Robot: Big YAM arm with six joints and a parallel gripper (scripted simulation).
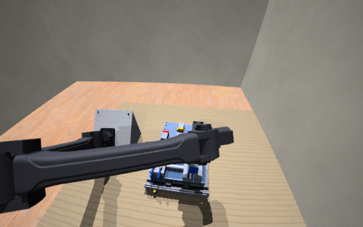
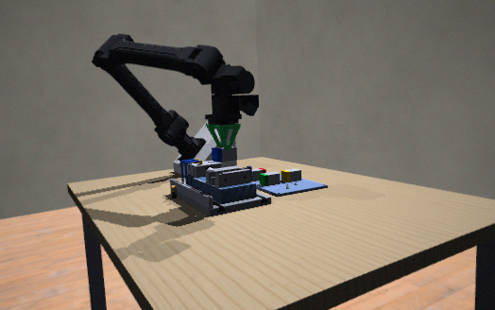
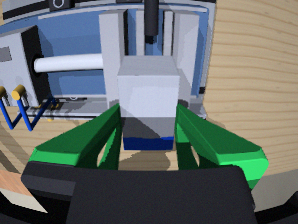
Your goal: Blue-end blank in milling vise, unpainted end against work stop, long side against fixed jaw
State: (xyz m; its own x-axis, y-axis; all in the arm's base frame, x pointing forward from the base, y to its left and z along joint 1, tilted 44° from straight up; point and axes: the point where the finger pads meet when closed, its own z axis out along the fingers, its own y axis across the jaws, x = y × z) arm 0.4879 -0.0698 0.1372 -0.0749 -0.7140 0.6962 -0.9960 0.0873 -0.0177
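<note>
The blue-ended blank lies 2 cm below my hand. Also, from my hand: dark work stop rod: 7 cm below, 5 cm to the left, 1 cm ahead; then green-ended blank: 22 cm to the left, 14 cm below, 8 cm behind; then vise: 12 cm below, 7 cm behind, 1 cm to the left.
</note>
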